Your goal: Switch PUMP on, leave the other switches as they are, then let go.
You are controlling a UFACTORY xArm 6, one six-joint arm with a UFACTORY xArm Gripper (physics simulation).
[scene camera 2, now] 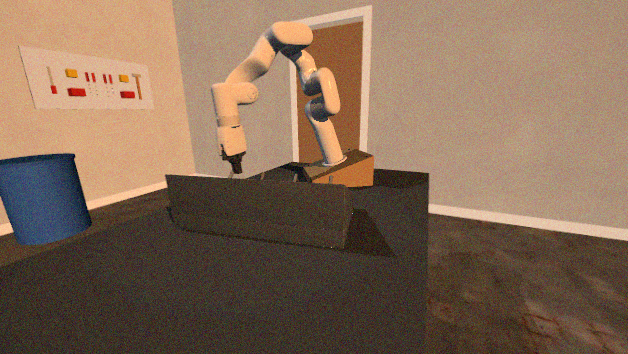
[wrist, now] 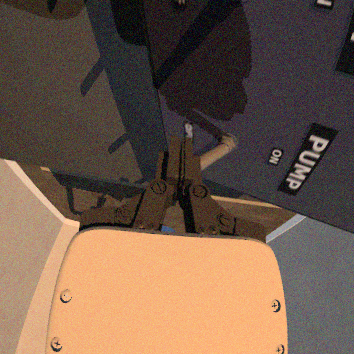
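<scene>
The PUMP switch lever is a tan stick in the wrist view, leaning toward its OFF label, which is partly hidden. The PUMP label and its ON label lie on the lever's other side. My gripper is shut and empty. Its fingertips are on the OFF side, close beside the lever's free end, and one finger overlaps that end in the wrist view; contact cannot be told. In the scene view, the switch panel shows from behind, with several lever tips above its top edge.
Other switch levers stand in a row along the panel. The panel stands on a dark table. A blue bin is at the left, and the arm's base sits on a brown box behind the panel.
</scene>
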